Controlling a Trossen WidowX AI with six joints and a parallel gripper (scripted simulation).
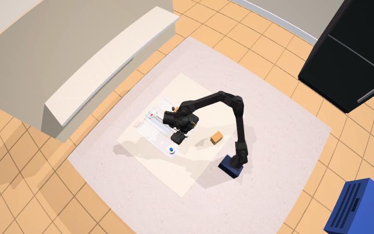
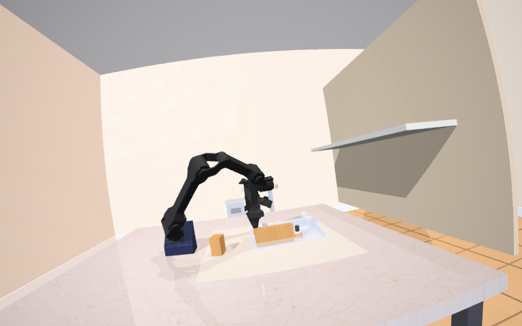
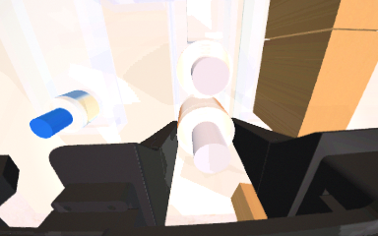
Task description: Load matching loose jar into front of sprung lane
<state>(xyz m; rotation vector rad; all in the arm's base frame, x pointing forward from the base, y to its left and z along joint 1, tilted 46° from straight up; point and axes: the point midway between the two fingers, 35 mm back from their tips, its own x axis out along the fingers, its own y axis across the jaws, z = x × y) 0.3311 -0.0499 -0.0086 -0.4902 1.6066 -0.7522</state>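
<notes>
Right now my gripper tip is 160 mm short of the clear lane rack and 30 mm above it. The rest, counted from my gripper tip: red dot 230 mm ahead, 20 mm above, 10 mm to the left.
</notes>
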